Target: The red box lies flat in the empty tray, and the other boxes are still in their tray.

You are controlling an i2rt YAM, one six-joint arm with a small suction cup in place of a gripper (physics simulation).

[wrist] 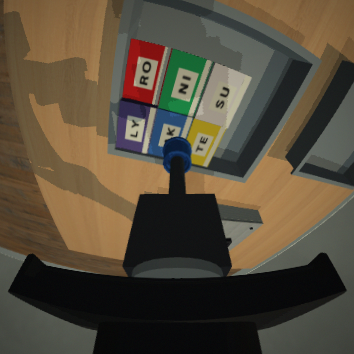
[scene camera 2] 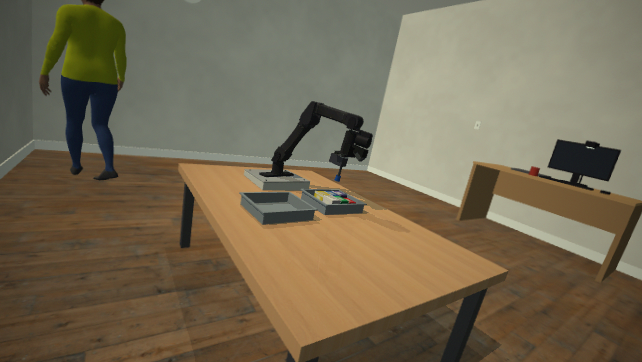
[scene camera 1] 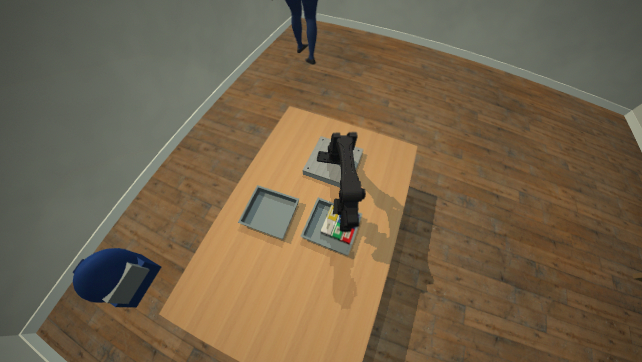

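Seen in the pictures: end effector, tool point: [wrist: 176, 149] [scene camera 2: 337, 180]; arm's base, origin of the base link: [scene camera 2: 276, 174] [scene camera 1: 334, 159].
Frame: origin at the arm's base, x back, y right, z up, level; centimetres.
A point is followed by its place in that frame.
Note:
The red box [scene camera 1: 348, 235] @[x -42.7, y -13.7, z -1.1 cm] [scene camera 2: 352, 202] @[x -45.6, y -13.0, z -1.2 cm] [wrist: 144, 51] @[x -44.9, y -13.2, z -1.1 cm] lies flat in the boxes' tray [scene camera 1: 311, 225] @[x -40.1, y 5.4, z -4.2 cm] [scene camera 2: 345, 209] @[x -49.6, y -3.0, z -2.3 cm] [wrist: 170, 25] @[x -48.4, y -10.4, z -4.2 cm], at a corner of the block of boxes. Beside it in the wrist view lie the green box [wrist: 183, 62] @[x -43.9, y -8.4, z -0.3 cm] and purple box [wrist: 131, 111] @[x -37.4, y -14.9, z -0.1 cm]; the white box [wrist: 217, 95] @[x -40.5, y -3.8, z 0.2 cm], blue box [wrist: 166, 119] @[x -36.4, y -10.1, z -0.1 cm] and yellow box [wrist: 205, 126] @[x -35.8, y -4.5, z -0.1 cm] complete two rows. The empty tray [scene camera 1: 270, 215] @[x -39.0, y 27.7, z -4.3 cm] [scene camera 2: 288, 217] @[x -48.3, y 30.1, z -2.5 cm] [wrist: 340, 140] @[x -35.5, y 28.0, z -4.3 cm] stands alongside. My gripper, a blue suction cup [scene camera 2: 337, 178] [wrist: 177, 150], is open and holds nothing above the boxes' tray. It overlaps the blue box in the wrist view.
The arm's grey base plate [scene camera 1: 317, 167] @[x -7.7, y 8.6, z 0.1 cm] [scene camera 2: 285, 184] @[x -13.5, y 4.3, z -1.2 cm] [wrist: 245, 230] @[x -7.5, y 12.7, z 0.0 cm] is on the wooden table [scene camera 1: 260, 280] @[x -71.3, y 23.6, z -4.6 cm] [scene camera 2: 360, 270] @[x -85.2, y 31.6, z -4.5 cm], behind both trays in the second scene view. A person [scene camera 2: 92, 45] stands beyond the table. A desk [scene camera 2: 550, 195] with a monitor [scene camera 2: 584, 161] stands at the right.

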